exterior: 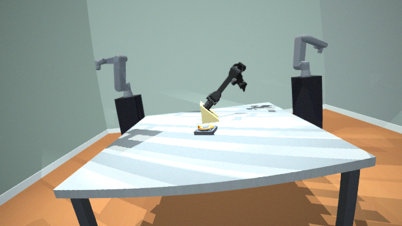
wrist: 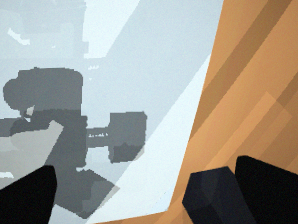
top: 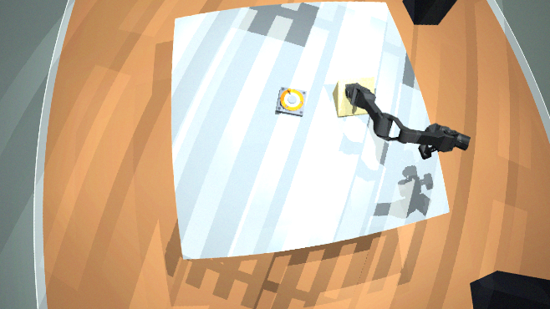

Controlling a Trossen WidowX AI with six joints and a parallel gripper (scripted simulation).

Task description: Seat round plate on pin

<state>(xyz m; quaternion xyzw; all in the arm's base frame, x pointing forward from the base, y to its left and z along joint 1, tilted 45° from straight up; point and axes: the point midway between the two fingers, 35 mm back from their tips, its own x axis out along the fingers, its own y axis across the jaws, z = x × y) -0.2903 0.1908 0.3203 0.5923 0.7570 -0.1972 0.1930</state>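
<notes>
Now: gripper tip 570 mm short of the base, 390 mm to the left of it and 150 mm above it.
</notes>
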